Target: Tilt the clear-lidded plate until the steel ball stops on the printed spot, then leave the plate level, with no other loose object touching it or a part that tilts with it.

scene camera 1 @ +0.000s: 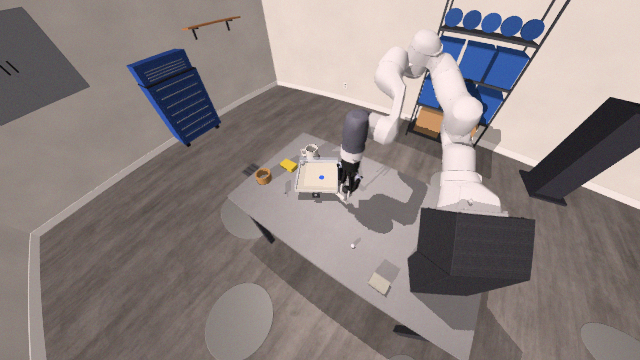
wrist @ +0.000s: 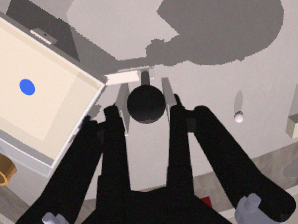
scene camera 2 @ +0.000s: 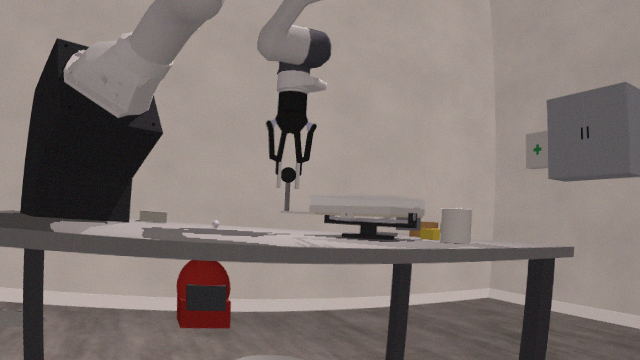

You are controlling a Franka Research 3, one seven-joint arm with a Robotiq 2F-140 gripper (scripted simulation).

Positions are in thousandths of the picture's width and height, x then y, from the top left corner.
Labels:
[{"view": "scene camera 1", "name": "clear-lidded plate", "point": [491, 485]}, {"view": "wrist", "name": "my gripper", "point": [492, 404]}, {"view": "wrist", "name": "clear-lidded plate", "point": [183, 413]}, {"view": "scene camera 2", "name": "my gripper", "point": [449, 524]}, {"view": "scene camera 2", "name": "white mug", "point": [712, 632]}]

